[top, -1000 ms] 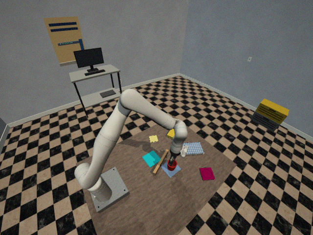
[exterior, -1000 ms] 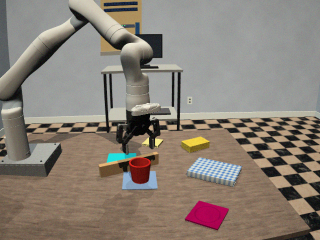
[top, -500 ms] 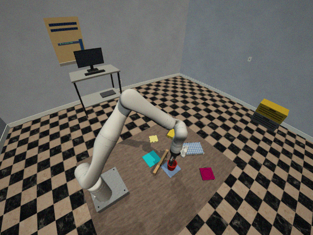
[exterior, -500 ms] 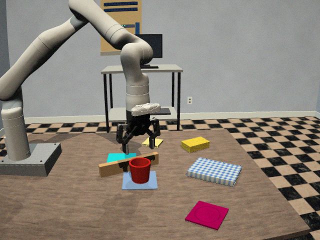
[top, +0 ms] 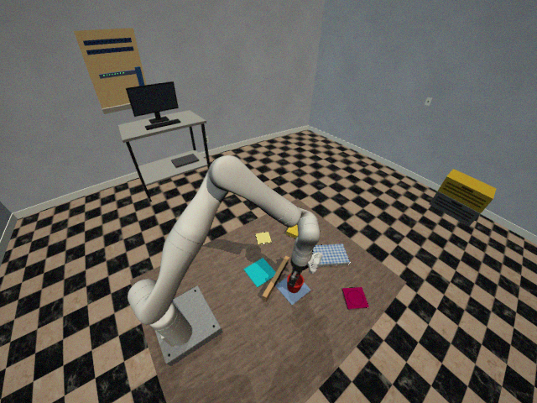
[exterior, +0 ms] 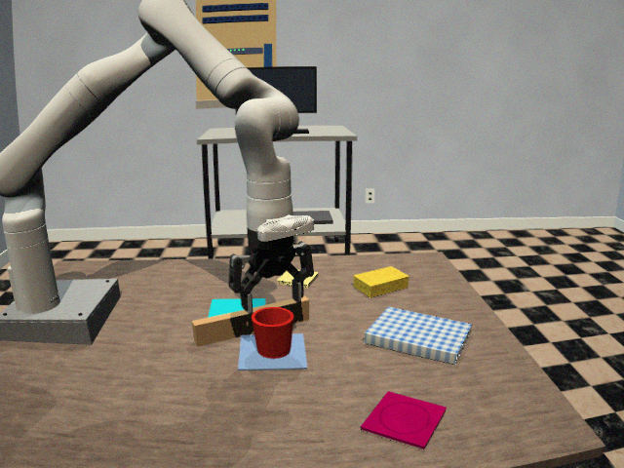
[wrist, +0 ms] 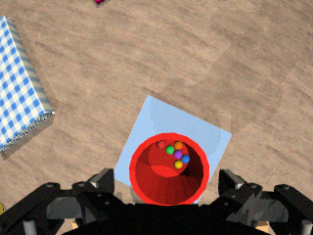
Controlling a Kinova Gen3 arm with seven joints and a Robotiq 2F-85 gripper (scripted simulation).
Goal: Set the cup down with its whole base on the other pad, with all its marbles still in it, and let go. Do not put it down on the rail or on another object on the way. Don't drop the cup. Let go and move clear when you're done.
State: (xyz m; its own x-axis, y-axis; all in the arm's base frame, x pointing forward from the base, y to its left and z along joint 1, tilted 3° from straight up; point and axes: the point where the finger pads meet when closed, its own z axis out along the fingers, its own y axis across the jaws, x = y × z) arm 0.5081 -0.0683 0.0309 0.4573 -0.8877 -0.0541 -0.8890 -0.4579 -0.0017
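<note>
Now: the red cup 80 mm below my hand. Round my hand: tan wooden rail: 90 mm below, 80 mm to the left, 50 mm behind; yellow block: 270 mm to the left, 240 mm ahead, 80 mm below.
</note>
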